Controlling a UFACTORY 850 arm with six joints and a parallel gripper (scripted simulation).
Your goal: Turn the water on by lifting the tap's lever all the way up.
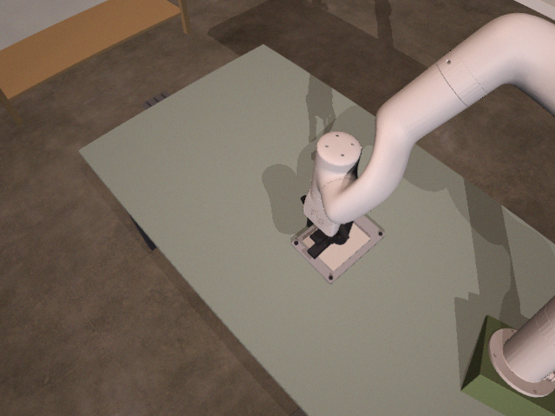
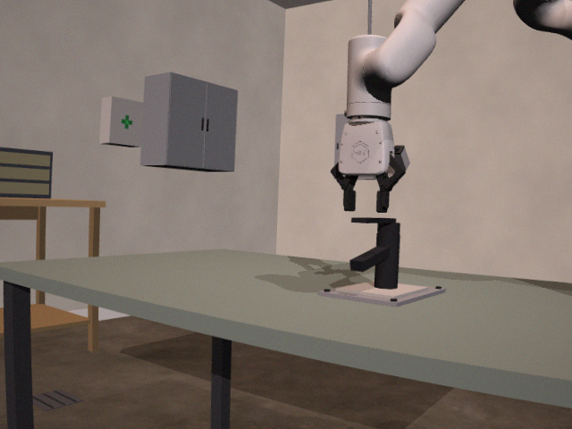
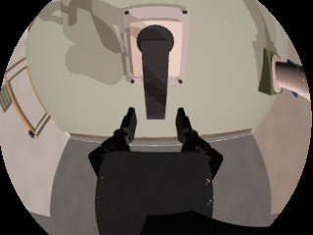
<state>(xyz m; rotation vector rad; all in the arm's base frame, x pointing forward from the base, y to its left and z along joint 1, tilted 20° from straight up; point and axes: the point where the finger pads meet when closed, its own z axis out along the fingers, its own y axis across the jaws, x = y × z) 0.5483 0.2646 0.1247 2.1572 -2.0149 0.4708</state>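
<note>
Right now the lever is 7 cm to the right of my hand and 4 cm below it. Also, from my hand: plate: 18 cm below, 10 cm to the right, 1 cm ahead.
</note>
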